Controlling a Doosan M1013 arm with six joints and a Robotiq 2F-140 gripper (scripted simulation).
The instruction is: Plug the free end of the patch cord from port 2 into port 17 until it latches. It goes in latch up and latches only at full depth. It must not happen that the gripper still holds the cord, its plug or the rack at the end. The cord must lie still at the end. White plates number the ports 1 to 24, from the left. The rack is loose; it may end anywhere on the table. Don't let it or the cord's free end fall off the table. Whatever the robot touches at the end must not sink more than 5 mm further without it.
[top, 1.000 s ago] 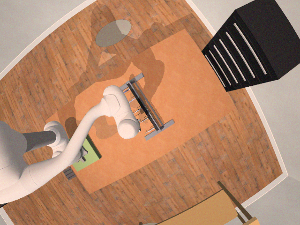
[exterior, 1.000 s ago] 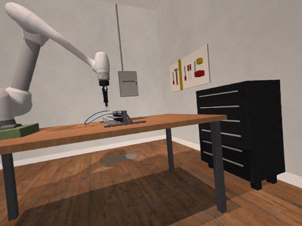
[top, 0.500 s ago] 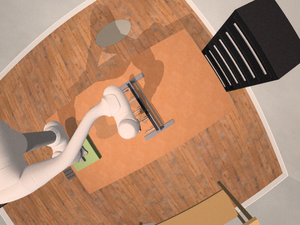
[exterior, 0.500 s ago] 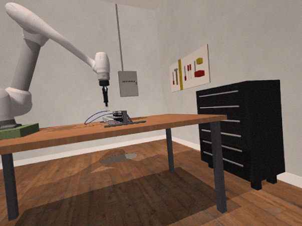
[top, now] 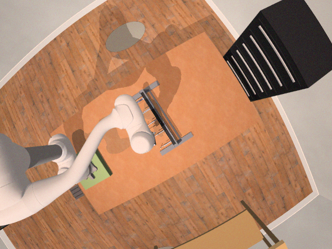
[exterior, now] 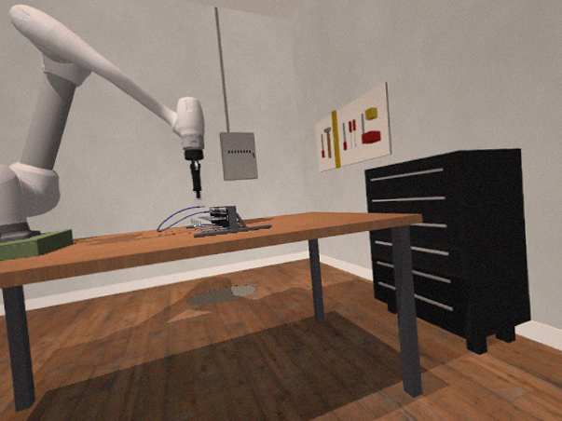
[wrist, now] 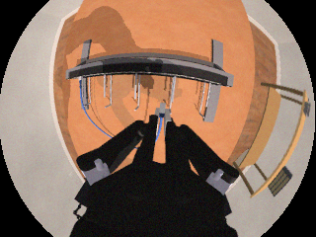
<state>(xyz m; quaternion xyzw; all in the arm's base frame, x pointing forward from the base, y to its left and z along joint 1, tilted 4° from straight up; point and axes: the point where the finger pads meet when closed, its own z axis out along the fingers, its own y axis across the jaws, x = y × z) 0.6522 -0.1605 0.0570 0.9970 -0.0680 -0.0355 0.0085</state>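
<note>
My gripper is now 30 mm above the pale plug and 10 mm short of it.
</note>
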